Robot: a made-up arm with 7 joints.
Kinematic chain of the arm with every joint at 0, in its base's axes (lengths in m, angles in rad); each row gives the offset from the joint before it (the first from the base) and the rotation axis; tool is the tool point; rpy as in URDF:
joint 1: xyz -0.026 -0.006 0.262 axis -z
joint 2: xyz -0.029 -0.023 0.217 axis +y
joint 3: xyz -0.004 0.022 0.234 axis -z
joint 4: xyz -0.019 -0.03 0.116 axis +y
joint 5: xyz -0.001 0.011 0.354 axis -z
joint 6: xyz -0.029 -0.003 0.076 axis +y
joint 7: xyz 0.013 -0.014 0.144 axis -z
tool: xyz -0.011 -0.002 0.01 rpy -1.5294 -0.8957 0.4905
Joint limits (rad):
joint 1: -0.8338..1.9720
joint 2: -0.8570..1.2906
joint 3: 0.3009..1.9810
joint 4: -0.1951..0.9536
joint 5: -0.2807..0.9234
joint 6: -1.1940..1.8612
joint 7: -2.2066..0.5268
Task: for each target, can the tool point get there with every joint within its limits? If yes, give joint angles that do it. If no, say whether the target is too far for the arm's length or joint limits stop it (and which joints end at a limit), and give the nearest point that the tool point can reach.
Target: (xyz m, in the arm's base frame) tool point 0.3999 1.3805 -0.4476
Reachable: no: too far | nearest point 0.5295 0.5506 0.3228 | short by 1.140 m
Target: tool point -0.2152 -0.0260 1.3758
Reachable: yes | joints -0.0390 -0.1754 1.1519 0.2905 0.2782 -0.7299 -0.1113
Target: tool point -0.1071 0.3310 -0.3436
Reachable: no: joint limits stop it (at a limit: joint 1, joint 2, joint 3, joint 4, joint 5, joint 7) | nearest point 0.4314 0.3247 0.2531 | short by 0.804 m
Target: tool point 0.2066 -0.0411 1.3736
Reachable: yes | joints 0.5757 0.3482 1.4107 -0.0183 -0.1124 -0.4435 -1.5582
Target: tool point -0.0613 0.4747 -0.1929
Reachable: no: joint limits stop it (at a limit: joint 1, joint 2, joint 3, joint 4, joint 5, joint 7) | nearest point 0.4308 0.3244 0.2536 | short by 0.681 m
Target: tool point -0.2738 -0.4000 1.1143
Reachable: yes | joints -0.3882 -0.5254 1.0958 0.4257 0.5976 1.4106 -0.1353
